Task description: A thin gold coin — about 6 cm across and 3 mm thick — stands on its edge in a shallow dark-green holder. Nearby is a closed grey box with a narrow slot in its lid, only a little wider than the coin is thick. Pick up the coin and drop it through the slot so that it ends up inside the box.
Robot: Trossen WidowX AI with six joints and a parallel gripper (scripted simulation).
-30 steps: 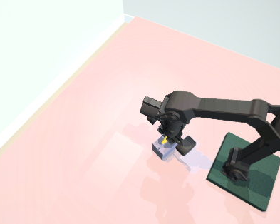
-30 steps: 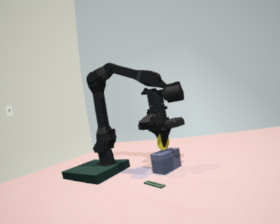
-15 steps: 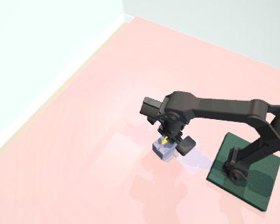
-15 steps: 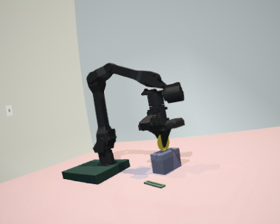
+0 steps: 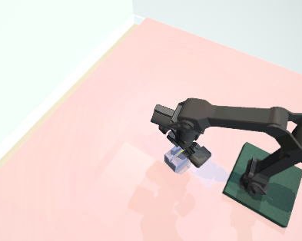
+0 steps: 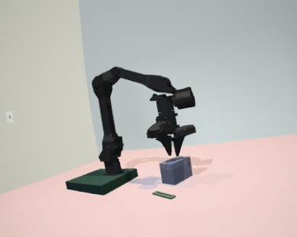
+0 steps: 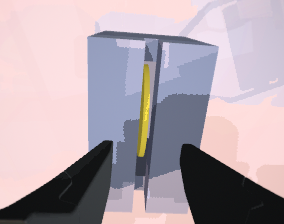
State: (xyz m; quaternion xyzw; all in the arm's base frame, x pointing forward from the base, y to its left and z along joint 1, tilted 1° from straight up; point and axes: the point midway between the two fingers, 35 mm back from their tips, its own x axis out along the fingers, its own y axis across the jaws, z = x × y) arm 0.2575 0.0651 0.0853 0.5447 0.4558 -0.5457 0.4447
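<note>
Right now the gold coin is 6 cm below my gripper tip.
</note>
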